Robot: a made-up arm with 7 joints.
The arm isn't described. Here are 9 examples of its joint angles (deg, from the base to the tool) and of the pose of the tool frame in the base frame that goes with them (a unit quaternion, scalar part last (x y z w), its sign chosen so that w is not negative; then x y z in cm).
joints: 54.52 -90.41 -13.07 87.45 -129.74 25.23 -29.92
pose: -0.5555 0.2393 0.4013 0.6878 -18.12 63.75 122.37
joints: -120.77 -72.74 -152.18 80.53 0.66 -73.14 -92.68
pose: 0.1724 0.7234 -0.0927 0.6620 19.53 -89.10 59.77
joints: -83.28 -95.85 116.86 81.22 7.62 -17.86 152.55
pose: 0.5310 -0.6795 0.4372 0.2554 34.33 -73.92 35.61
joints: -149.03 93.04 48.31 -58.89 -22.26 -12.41 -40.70
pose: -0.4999 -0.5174 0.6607 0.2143 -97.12 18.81 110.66
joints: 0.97 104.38 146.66 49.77 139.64 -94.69 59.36
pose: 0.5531 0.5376 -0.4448 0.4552 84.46 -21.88 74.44
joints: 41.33 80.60 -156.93 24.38 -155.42 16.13 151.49
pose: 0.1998 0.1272 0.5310 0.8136 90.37 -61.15 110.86
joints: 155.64 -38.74 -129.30 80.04 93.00 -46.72 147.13
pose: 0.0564 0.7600 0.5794 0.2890 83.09 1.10 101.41
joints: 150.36 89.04 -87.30 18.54 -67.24 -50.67 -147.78
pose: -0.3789 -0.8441 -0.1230 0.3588 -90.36 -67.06 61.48
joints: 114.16 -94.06 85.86 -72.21 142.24 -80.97 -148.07
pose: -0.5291 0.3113 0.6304 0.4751 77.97 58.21 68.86
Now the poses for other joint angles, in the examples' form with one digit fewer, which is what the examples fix.
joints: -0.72 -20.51 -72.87 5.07 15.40 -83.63 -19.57
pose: 0.147 -0.473 0.094 0.864 -37.3 -9.1 170.6
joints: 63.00 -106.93 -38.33 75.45 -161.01 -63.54 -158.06
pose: 0.015 -0.495 0.866 0.072 -3.7 78.8 92.2
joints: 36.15 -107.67 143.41 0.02 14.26 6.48 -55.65
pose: 0.805 -0.183 -0.502 0.255 -82.6 77.7 31.6
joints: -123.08 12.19 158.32 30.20 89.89 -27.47 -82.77
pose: -0.367 0.422 -0.685 0.467 4.7 11.0 185.8
